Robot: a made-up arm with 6 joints.
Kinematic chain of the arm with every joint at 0, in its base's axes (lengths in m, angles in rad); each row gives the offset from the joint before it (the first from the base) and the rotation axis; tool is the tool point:
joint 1: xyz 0 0 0.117 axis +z
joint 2: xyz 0 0 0 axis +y
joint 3: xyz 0 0 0.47 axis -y
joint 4: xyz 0 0 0 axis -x
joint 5: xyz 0.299 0 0 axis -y
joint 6: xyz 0 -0.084 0 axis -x
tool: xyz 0 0 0
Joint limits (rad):
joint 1: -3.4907..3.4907
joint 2: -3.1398..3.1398
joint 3: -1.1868..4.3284
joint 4: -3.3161..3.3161
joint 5: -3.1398..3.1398
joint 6: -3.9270..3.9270
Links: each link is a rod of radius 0.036 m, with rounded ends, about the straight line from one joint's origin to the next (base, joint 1, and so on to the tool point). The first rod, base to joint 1, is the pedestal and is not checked.
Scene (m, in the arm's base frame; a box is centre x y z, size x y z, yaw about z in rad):
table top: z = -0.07
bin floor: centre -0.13 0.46 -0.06 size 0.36 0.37 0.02 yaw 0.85
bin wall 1: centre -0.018 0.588 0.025 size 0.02 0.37 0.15 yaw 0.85
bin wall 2: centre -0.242 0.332 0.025 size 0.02 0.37 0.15 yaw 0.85
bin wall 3: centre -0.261 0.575 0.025 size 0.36 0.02 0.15 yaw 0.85
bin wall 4: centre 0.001 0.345 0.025 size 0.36 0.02 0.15 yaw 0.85
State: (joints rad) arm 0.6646 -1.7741 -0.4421 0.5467 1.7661 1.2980
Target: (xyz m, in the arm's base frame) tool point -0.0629 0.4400 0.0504
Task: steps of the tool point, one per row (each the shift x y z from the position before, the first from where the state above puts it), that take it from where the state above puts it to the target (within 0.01 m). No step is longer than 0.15 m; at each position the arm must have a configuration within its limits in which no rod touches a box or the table.
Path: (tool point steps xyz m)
1: 0.0947 0.0226 0.1110
2: 0.1014 0.0612 0.0841
3: 0.0929 0.0957 0.0507
4: 0.0713 0.1205 0.0139
5: 0.0411 0.1314 -0.0237
6: 0.0079 0.1265 -0.0586
7: -0.0226 0.1065 -0.0886
8: -0.0451 0.0739 -0.1108
9: -0.0558 0.0335 -0.1238
10: -0.0529 -0.0089 -0.1267

